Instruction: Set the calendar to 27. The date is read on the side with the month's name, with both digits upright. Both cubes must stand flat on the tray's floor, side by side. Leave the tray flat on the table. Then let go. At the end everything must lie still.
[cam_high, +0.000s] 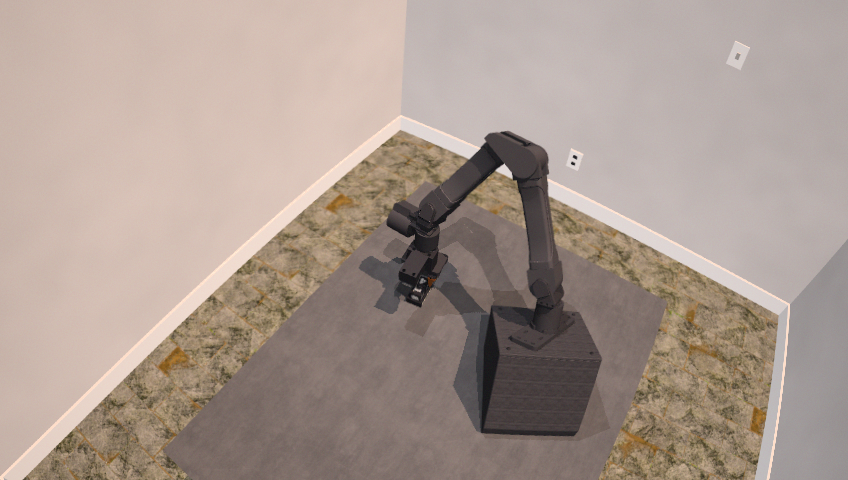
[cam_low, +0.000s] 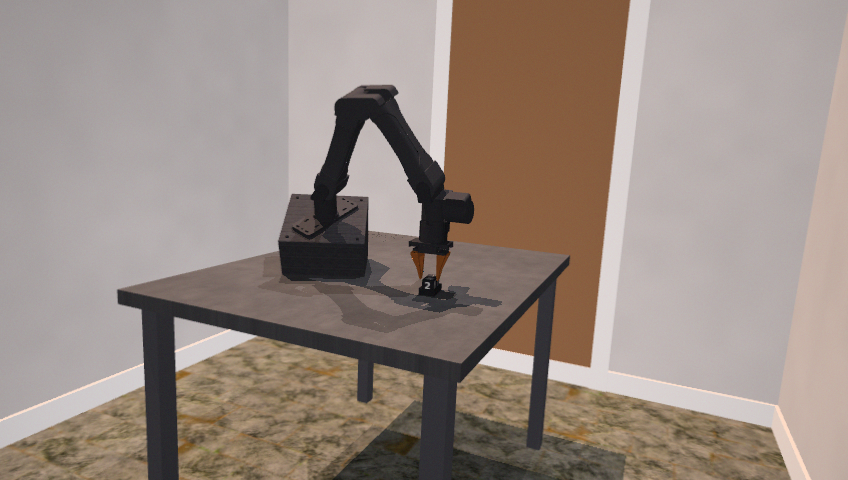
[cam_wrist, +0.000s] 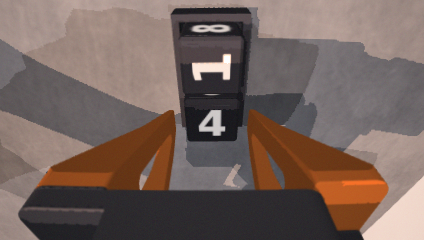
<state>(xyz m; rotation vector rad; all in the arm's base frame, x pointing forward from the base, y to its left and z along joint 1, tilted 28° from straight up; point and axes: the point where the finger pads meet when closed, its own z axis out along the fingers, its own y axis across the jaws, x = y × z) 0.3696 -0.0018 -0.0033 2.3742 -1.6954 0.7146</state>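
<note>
Now: the black cube 2 cm below my hand. The rest, counted from my hand: black digit cube (1 cm behind, 3 cm to the left, 2 cm below); black tray (1 cm behind, 2 cm to the left, 4 cm below).
</note>
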